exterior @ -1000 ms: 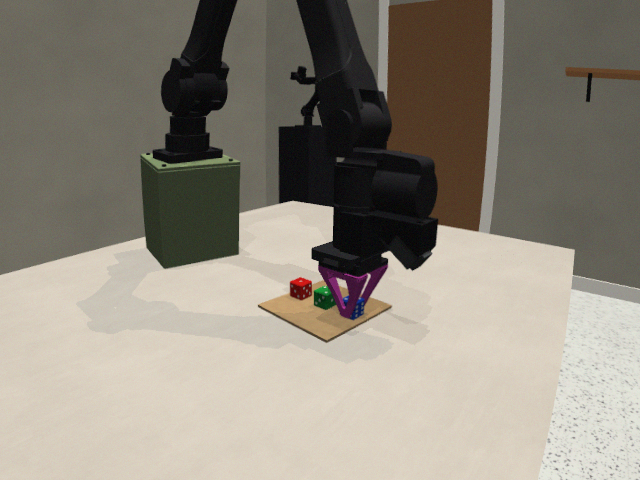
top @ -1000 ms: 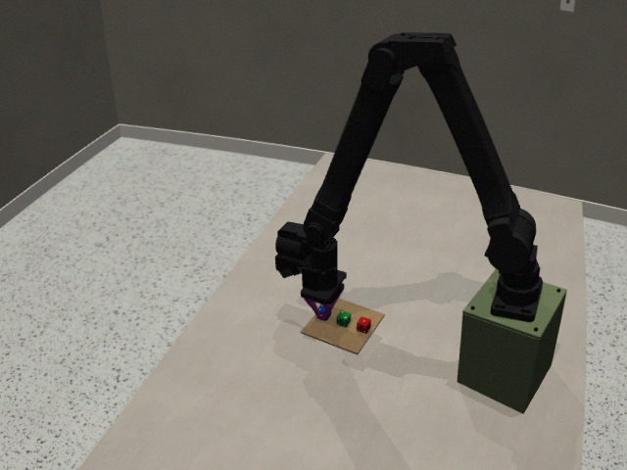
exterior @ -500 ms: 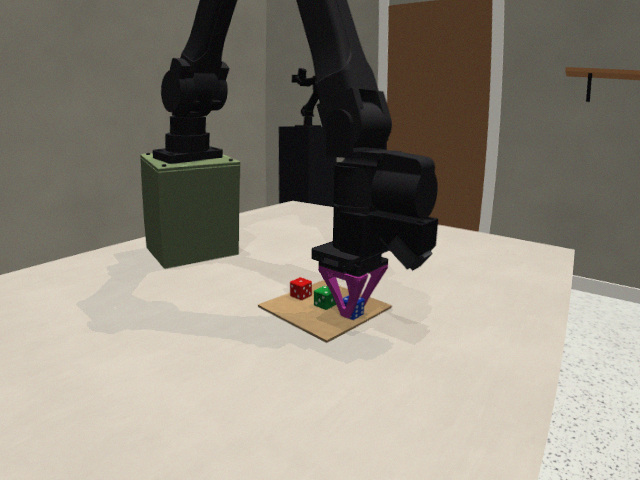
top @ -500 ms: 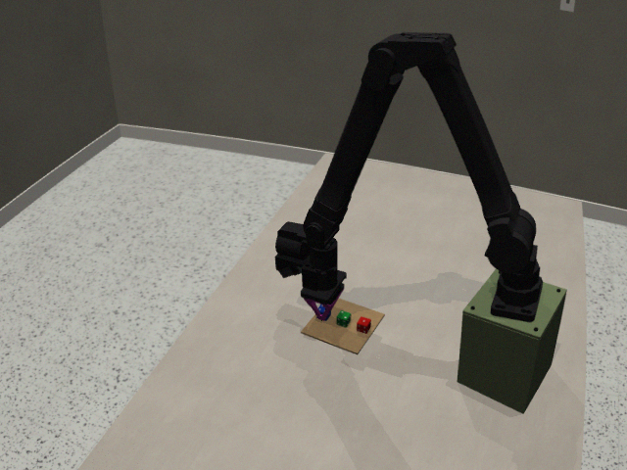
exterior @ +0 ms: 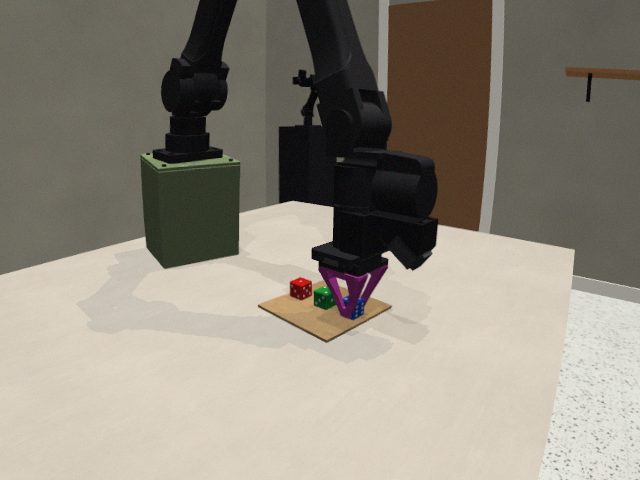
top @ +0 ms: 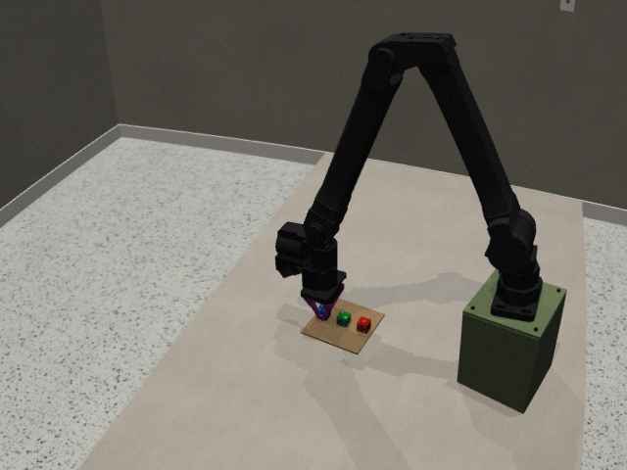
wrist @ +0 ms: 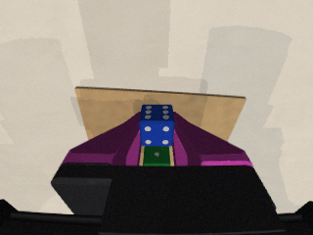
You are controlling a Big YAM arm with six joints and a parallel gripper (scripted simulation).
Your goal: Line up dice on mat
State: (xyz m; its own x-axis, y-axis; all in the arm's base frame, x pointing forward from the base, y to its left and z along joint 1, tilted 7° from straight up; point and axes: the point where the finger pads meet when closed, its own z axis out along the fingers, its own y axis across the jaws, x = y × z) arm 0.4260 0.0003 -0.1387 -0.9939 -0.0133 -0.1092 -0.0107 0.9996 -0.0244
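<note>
Right now my hand is right at the blue die. The rest, counted from my hand: tan mat: 50 mm behind, 10 mm below; red die: 100 mm behind; green die: 50 mm behind.
</note>
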